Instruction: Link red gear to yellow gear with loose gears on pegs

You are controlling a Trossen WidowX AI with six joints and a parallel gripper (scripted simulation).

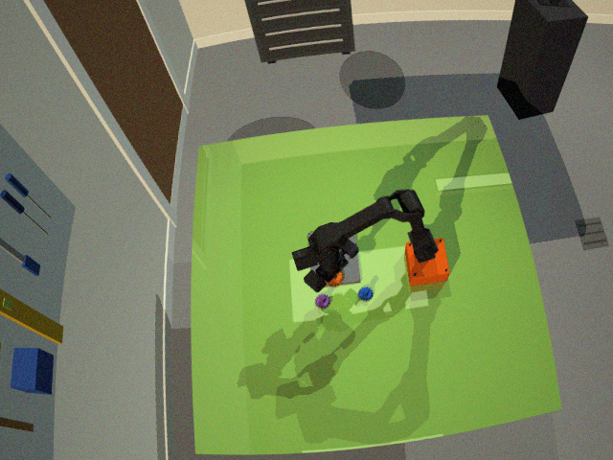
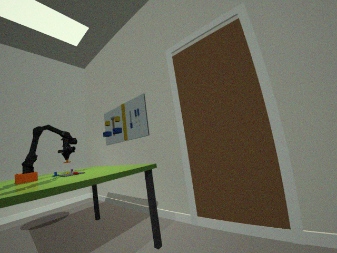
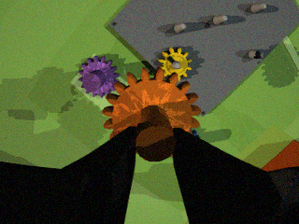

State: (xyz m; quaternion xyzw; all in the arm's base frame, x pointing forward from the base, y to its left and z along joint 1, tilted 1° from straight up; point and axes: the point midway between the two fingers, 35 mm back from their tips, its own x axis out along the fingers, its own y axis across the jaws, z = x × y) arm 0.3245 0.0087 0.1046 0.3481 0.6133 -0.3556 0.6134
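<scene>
Now: the red gear 3 cm behind my gripper tip, 20 cm to the right of it and 12 cm below it. The rest, counted from my gripper tip: orange gear 1 cm below; then yellow gear 1 cm behind, 4 cm to the right, 12 cm below; then purple gear 6 cm ahead, 3 cm to the left, 12 cm below.
</scene>
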